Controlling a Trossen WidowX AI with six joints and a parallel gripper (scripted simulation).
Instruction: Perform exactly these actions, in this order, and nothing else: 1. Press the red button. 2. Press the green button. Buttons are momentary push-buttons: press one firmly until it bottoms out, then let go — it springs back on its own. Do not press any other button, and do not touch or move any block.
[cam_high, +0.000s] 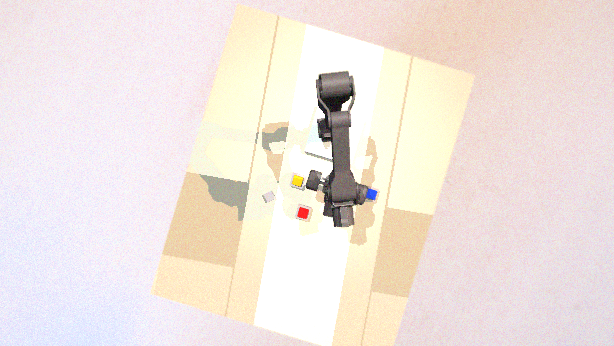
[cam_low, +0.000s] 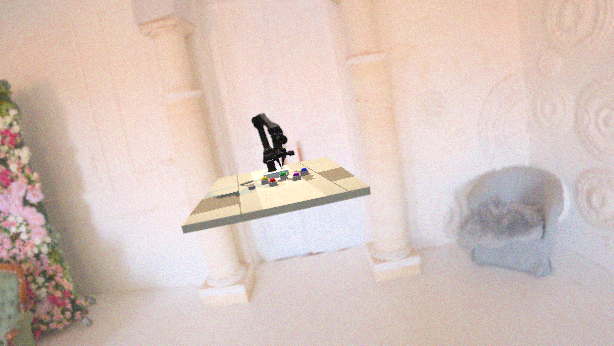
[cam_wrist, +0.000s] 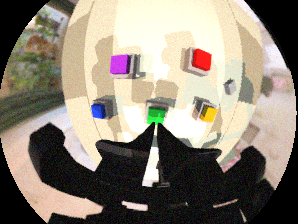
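My gripper tip is 40 mm above the green button. Also, from my gripper tip: blue button (140 mm to the left, 40 mm below); then yellow button (120 mm to the right, 40 mm below, 10 mm ahead); then purple button (90 mm ahead, 70 mm to the left, 40 mm below).
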